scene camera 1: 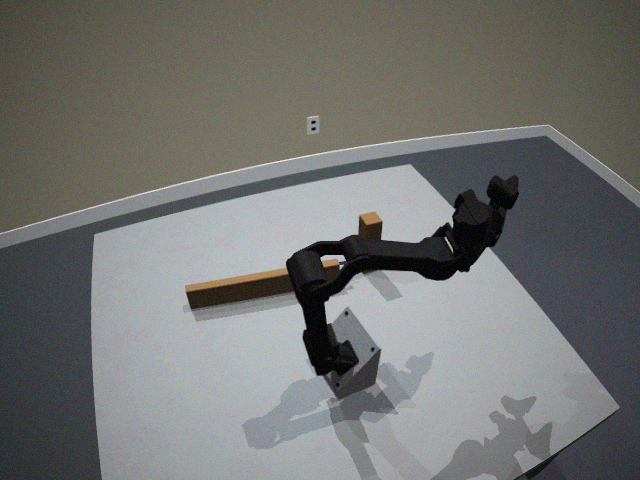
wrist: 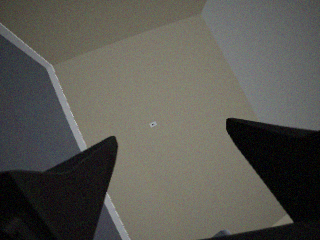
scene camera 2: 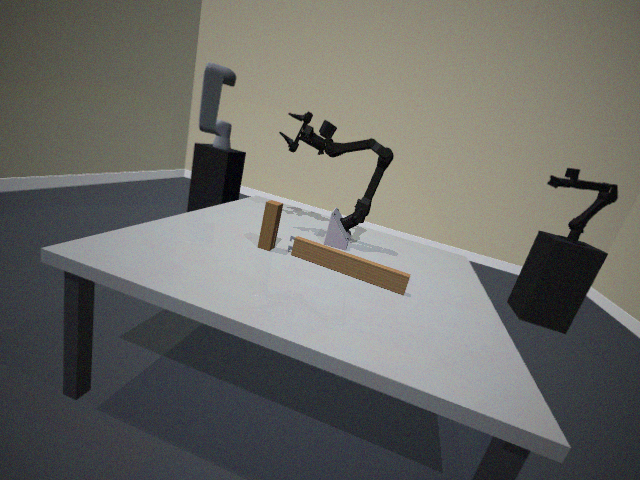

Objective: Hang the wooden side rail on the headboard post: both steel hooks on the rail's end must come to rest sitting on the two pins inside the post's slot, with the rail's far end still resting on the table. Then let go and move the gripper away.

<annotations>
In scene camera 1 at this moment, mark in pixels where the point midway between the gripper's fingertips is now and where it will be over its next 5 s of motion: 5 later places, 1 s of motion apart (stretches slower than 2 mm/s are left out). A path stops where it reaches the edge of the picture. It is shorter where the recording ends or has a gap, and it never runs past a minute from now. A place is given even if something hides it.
My gripper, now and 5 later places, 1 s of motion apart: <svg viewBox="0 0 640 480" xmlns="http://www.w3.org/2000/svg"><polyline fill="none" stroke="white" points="511,189 369,249 361,254 351,245 334,249 307,254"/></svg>
</annotations>
